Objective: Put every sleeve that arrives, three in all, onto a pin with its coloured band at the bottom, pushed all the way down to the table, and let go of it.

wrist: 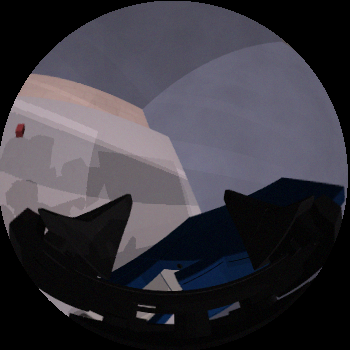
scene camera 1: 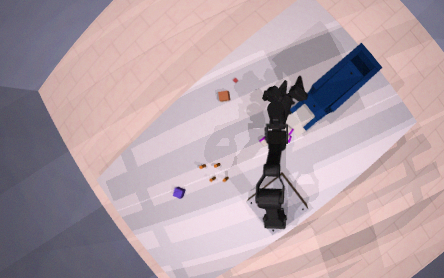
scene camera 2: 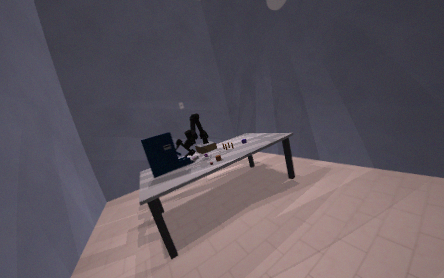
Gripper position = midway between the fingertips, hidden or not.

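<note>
My gripper (scene camera 1: 293,78) is open and it's holding nothing, and you'd find the gripper in the wrist view too (wrist: 178,197). There's also a blue chute (scene camera 1: 328,93), which the wrist view has (wrist: 206,249), and so does scene camera 2 (scene camera 2: 160,151).
</note>
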